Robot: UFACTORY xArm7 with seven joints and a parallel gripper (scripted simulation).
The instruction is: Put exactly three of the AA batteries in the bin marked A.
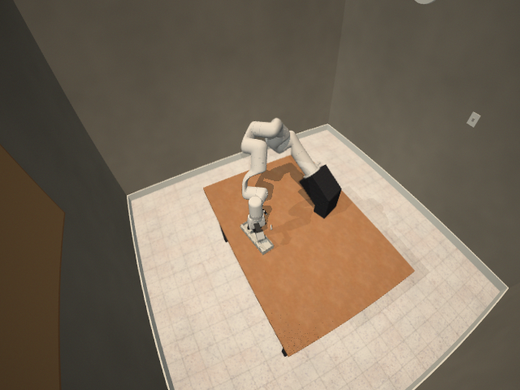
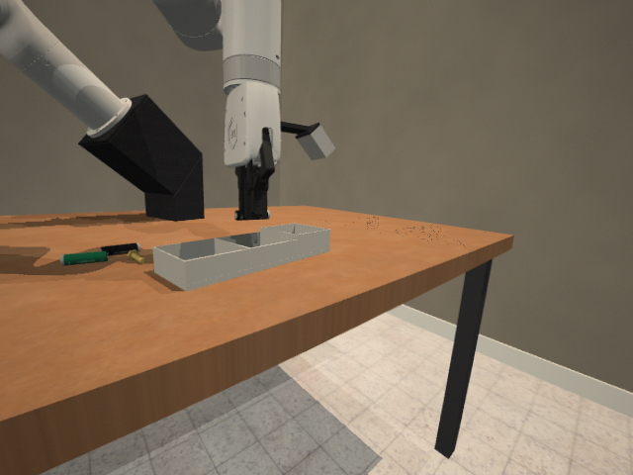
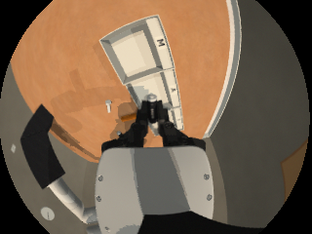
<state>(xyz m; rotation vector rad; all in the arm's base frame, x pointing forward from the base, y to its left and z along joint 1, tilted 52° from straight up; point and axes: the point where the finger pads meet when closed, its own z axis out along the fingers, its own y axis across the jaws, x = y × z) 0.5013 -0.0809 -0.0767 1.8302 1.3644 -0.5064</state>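
Now: hand 10 mm short of the three-compartment bin and 60 mm above it. The rest, counted from my hand: yellow piece (110 mm behind, 120 mm to the right, 80 mm below); then orange battery (80 mm behind, 50 mm to the right, 80 mm below); then pale piece (110 mm behind, 10 mm to the left, 80 mm below).
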